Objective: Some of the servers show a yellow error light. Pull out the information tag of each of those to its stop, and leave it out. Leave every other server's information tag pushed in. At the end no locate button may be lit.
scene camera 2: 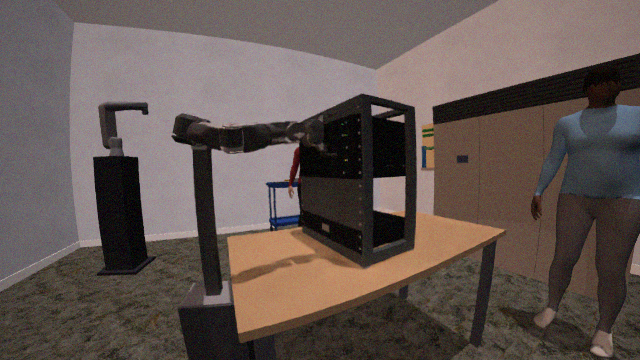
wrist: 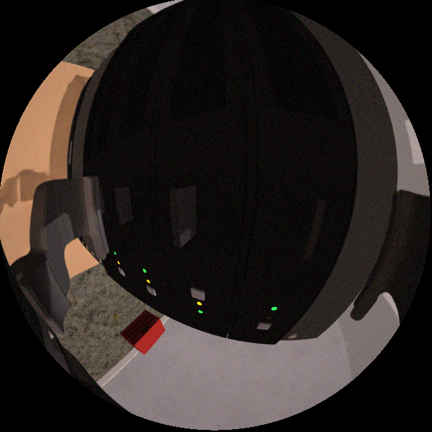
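The rack (scene camera 2: 367,185) (wrist: 372,150) stands on the table, with dark servers in its upper part. In the wrist view, three servers show a yellow light beside a green one: yellow lights (wrist: 118,262) (wrist: 148,281) (wrist: 199,303). The rightmost server shows a green light (wrist: 274,308) and no yellow. The grey buttons (wrist: 121,271) (wrist: 151,291) (wrist: 198,293) (wrist: 264,326) look unlit. A middle tag (wrist: 181,212) appears to stick out; two other tags (wrist: 123,205) (wrist: 315,230) look flat, their depth unclear. My gripper (scene camera 2: 327,147) (wrist: 202,242) is open and empty before the server fronts.
The table (scene camera 2: 280,295) (wrist: 30,135) carries the rack. A red box (wrist: 145,332) shows beyond the server edge. A blue cart (scene camera 2: 285,220) and a red-sleeved person (scene camera 2: 295,172) are behind the rack. Another person (scene camera 2: 600,150) stands right. Another arm (scene camera 2: 107,122) stands on a black pedestal (scene camera 2: 120,215).
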